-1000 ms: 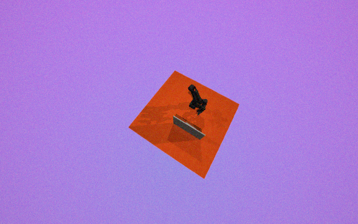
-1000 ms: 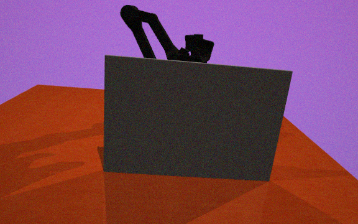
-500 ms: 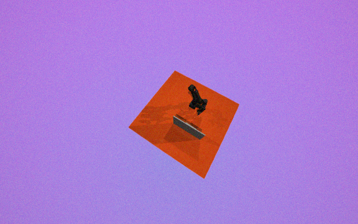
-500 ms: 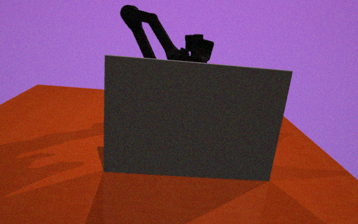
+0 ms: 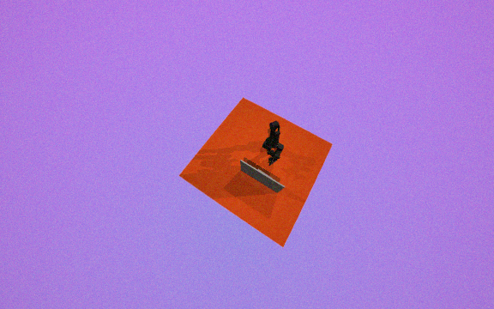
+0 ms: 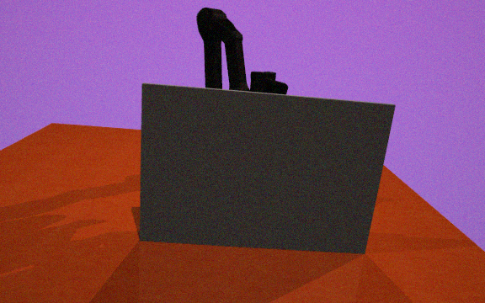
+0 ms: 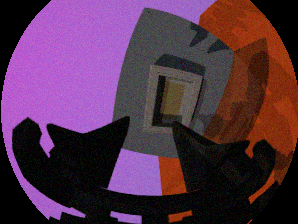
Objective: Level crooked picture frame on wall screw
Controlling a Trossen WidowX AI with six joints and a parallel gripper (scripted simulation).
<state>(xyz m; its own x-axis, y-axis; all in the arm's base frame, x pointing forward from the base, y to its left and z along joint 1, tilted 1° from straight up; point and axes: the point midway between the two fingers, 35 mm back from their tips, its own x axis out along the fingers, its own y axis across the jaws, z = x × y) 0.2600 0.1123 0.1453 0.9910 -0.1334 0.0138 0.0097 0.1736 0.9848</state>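
Now: gripper tip 120 mm short of the picture frame, 20 mm to the left of it and 50 mm above it. From my gripper tip the other things lie so: grey wall panel (130 mm ahead, 40 mm to the right, 70 mm below).
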